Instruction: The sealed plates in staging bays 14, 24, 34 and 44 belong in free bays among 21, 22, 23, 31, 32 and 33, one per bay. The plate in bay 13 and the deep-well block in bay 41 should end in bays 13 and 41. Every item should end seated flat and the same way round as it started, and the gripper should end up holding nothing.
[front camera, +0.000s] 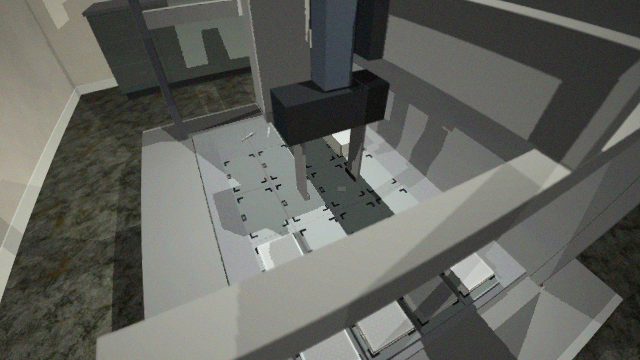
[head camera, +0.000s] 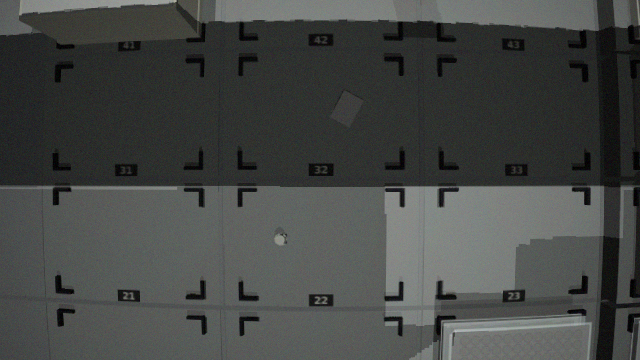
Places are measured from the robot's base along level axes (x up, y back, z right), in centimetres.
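Pixels of known places: gripper, fingertip midpoint: (front camera: 328, 184); robot's base, link origin: (front camera: 225, 163).
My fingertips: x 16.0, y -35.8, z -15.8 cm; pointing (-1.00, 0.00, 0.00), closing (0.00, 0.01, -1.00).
For each thing: its top centre in the pictures, then the offset to it from my fingertips. "spot": a spot on its surface instead.
- deep-well block, top centre: (front camera: 341, 131) dy +29.4, dx -11.8, dz -20.6 cm
- bay 44, surface spot: (front camera: 471, 272) spot: dy -23.6, dx -13.1, dz -20.4 cm
- bay 24, surface spot: (front camera: 385, 325) spot: dy -23.4, dx -13.1, dz +0.8 cm
- bay 14, surface spot: (front camera: 330, 350) spot: dy -22.5, dx -13.1, dz +11.1 cm
- bay 34 plate, top centre: (front camera: 419, 280) dy -19.8, dx -13.1, dz -9.9 cm
- small pale round object, top centre: (head camera: 280, 239) dy +16.3, dx -15.6, dz +0.3 cm
- small flat rectangle, surface spot: (head camera: 347, 108) (front camera: 341, 188) spot: dy +10.9, dx -15.9, dz -10.3 cm
- thin pale stick, top centre: (front camera: 247, 135) dy +45.9, dx -15.2, dz +6.1 cm
My gripper (front camera: 330, 188) hangs over the middle of the deck with its two jaws apart and nothing between them; it does not show in the head view. The deep-well block (front camera: 341, 140) (head camera: 105, 22) is at bay 41. The plate (front camera: 281, 251) (head camera: 515, 342) is in bay 13. In the front view, sealed plates stand in bay 44 (front camera: 471, 272), bay 24 (front camera: 385, 325) and bay 14 (front camera: 330, 350), the last partly hidden. The bay 34 plate (front camera: 422, 295) is in shadow and hard to make out. Bays 21, 22, 23, 31, 32 and 33 hold no plates.
A small pale round object (head camera: 280, 238) lies in bay 22. A small flat rectangle (head camera: 347, 108) (front camera: 341, 188) lies in bay 32. A thin pale stick (front camera: 248, 136) lies near the deck's back edge. A wide frame beam (front camera: 350, 240) hides part of the deck in the front view.
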